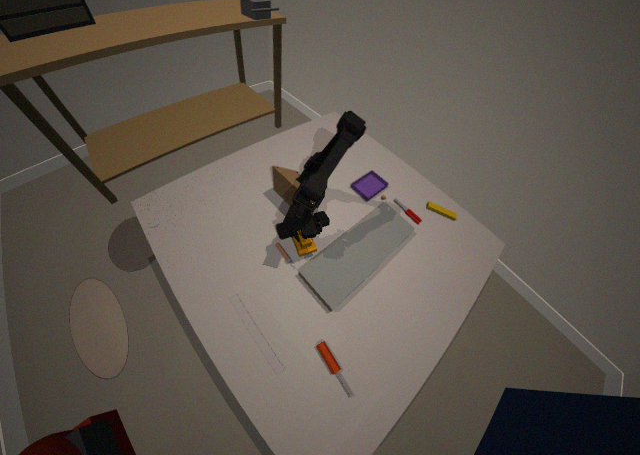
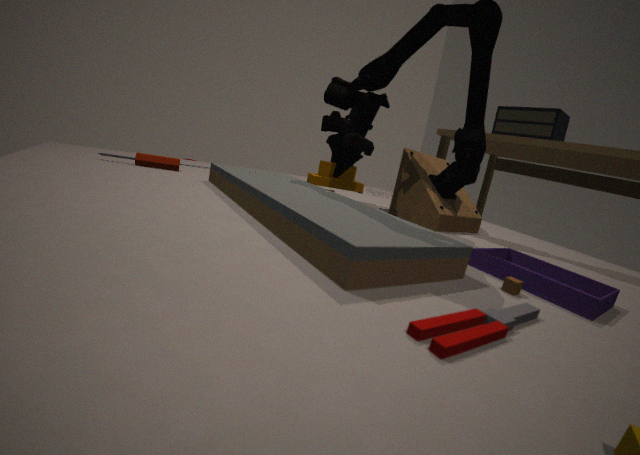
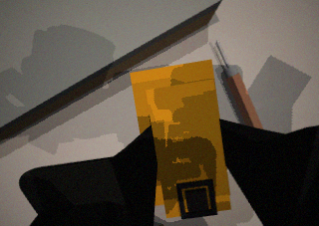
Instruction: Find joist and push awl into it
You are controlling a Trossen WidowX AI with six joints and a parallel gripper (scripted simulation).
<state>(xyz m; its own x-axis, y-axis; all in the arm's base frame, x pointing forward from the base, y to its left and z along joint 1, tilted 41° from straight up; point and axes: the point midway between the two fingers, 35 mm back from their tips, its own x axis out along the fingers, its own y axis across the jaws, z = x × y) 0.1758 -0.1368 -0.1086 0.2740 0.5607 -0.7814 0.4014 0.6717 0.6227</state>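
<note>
Right now my gripper tip is 8 cm to the left of the awl and 5 cm above it. The rest, counted from my gripper tip: stud finder (2 cm behind, 2 cm above, 1 cm to the left); then pale ruler (34 cm to the right, 12 cm ahead, 6 cm below); then purple tray (48 cm to the left, 4 cm below, 1 cm behind).
</note>
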